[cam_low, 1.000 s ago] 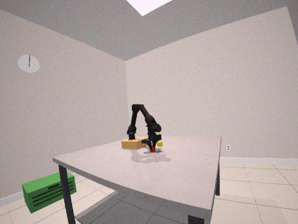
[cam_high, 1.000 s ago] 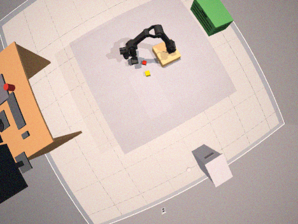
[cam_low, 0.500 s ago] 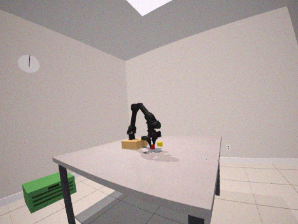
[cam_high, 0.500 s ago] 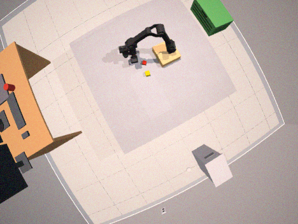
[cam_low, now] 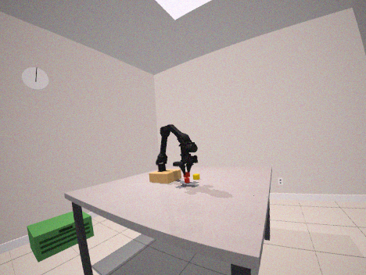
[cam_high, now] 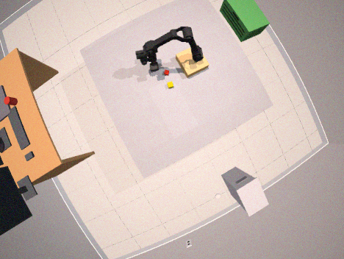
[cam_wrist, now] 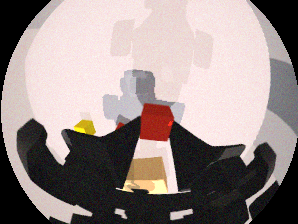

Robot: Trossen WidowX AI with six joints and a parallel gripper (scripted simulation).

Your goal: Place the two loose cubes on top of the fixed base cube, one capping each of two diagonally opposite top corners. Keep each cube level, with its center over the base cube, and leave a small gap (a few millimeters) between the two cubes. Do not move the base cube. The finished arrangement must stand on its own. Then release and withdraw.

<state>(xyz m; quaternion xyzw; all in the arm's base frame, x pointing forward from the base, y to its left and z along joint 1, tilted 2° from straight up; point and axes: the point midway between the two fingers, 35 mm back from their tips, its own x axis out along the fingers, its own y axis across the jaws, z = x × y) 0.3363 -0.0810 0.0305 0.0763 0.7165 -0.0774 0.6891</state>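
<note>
Now: the yellow cube 200 mm to the left of my gripper tip, 60 mm below it and 60 mm behind it.
</note>
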